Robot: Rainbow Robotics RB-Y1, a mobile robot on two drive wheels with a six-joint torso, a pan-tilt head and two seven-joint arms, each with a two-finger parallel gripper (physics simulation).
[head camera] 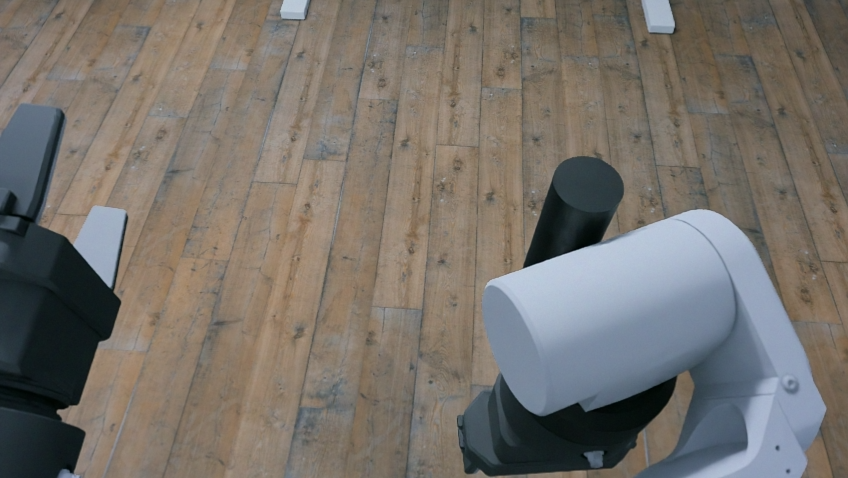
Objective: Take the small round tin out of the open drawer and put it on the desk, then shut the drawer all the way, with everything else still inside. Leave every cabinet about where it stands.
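Frame: origin at the robot's base, x right, y ahead, z up, level; millimetres.
Seen in the pictures: left gripper, fingertip midpoint: (82,166); right gripper, fingertip midpoint: (529,457).
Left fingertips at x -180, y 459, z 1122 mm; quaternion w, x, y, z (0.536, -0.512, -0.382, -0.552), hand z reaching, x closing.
A point is followed by its place in that frame.
My left gripper (80,163) {z 1122, x -180, y 459 mm} is at the left edge of the head camera view, over the floor. Its two flat fingers stand wide apart with floor showing between them, so it is open and empty. My right arm (611,314) {z 1155, x 85, y 330 mm} reaches in from the lower right, with a white forearm part, a black cylinder and a dark wrist housing. My right gripper is open, with its fingers hidden from this view. The tin, the drawer, the cabinets and the desk top do not show in the head camera view.
Two white desk feet (293,8) {z 35, x -334, y 2203 mm} (658,17) {z 35, x 894, y 2088 mm} show at the top edge of the view, one left of the middle and one towards the right, standing on the wooden plank floor (385,207) {z 1, x -40, y 1340 mm}. The floor spreads between them and my arms.
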